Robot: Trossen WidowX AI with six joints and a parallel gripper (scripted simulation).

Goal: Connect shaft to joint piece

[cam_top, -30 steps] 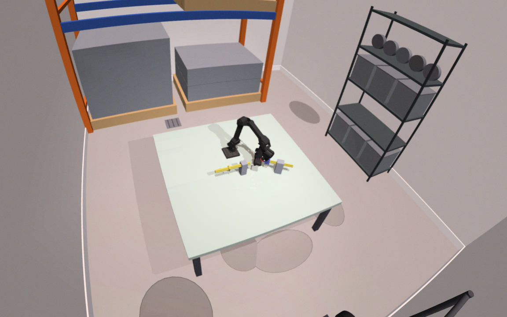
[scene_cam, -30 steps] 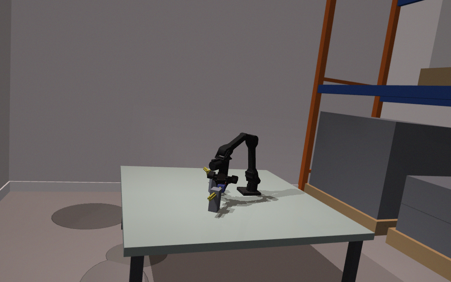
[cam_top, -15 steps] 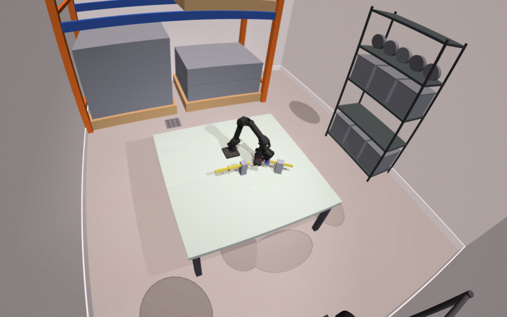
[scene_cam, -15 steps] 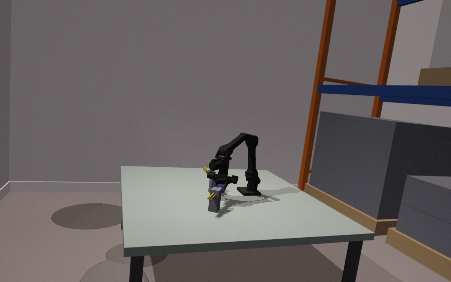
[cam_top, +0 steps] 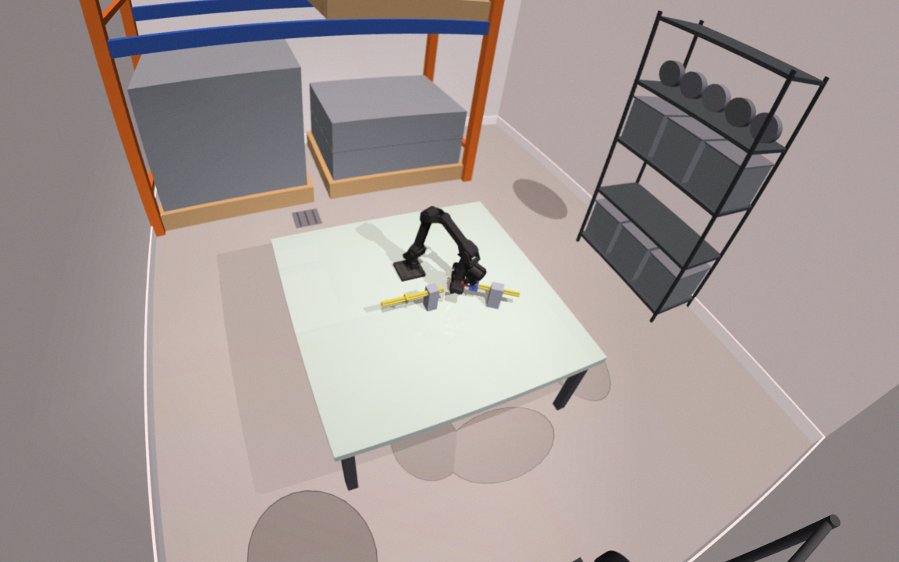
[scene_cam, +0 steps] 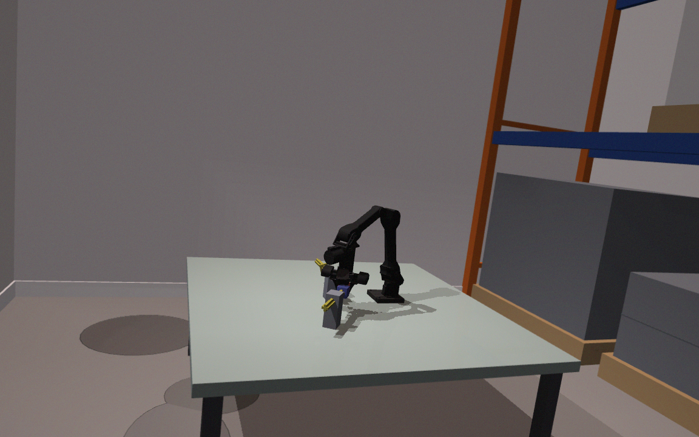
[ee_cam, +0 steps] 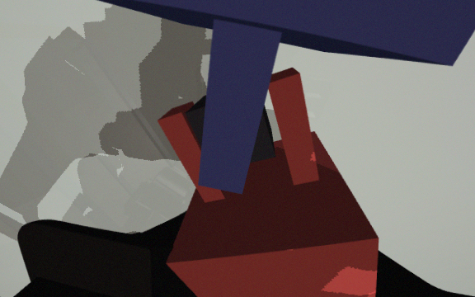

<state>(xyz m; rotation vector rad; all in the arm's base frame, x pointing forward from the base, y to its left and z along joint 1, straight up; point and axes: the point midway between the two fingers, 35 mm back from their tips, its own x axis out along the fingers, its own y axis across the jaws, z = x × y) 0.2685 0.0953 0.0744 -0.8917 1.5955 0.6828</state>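
Right now the red joint piece is 10 mm ahead of my gripper tip, 30 mm to the left of it and 40 mm above it.
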